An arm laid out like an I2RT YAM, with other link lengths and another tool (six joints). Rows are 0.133 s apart.
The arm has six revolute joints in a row. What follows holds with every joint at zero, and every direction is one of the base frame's.
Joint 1 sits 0.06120 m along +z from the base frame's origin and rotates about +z.
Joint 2 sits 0.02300 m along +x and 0.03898 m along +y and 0.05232 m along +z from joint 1 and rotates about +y.
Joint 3 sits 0.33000 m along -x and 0.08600 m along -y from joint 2 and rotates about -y.
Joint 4 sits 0.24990 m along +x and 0.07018 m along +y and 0.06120 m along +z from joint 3 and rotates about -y.
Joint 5 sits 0.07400 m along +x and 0.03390 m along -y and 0.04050 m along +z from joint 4 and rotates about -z.
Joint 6 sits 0.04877 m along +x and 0.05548 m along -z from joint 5 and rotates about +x.
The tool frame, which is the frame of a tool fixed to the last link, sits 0.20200 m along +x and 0.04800 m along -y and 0.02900 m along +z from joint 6; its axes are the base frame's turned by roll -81.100, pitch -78.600 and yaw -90.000 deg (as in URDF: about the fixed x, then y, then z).
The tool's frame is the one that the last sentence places.
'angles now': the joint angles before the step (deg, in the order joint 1, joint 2, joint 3, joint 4, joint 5, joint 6). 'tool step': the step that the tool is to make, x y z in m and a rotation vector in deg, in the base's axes. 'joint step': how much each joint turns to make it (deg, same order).
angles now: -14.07, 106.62, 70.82, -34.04, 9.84, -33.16
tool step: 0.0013, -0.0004, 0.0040, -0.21, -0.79, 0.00
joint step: 0.00, -0.56, -0.32, 0.58, 0.01, -0.01
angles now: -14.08, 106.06, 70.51, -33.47, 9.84, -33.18
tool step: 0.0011, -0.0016, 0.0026, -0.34, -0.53, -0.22
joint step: -0.01, -0.25, -0.14, 0.47, 0.26, 0.13
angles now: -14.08, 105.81, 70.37, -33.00, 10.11, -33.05
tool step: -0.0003, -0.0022, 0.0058, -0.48, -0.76, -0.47
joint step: -0.01, -0.74, -0.24, 0.30, 0.43, 0.33
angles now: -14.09, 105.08, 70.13, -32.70, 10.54, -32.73
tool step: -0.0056, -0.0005, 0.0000, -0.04, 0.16, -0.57
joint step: -0.03, -0.63, -0.78, -0.09, 0.28, 0.48
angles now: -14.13, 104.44, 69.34, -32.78, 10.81, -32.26
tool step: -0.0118, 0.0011, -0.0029, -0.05, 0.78, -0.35
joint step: -0.02, -1.15, -1.83, -0.11, 0.34, 0.22
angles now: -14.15, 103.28, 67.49, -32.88, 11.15, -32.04
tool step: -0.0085, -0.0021, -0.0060, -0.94, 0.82, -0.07
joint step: 0.01, -0.39, -1.97, 1.08, 1.07, -0.33
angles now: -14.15, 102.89, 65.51, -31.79, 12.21, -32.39
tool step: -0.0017, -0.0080, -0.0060, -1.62, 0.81, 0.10
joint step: -0.34, 0.85, -0.73, 1.43, 1.50, -1.07
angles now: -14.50, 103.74, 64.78, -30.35, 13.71, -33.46
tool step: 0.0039, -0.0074, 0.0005, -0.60, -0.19, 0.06
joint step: -0.72, 0.69, 0.64, 0.61, 0.22, -0.95
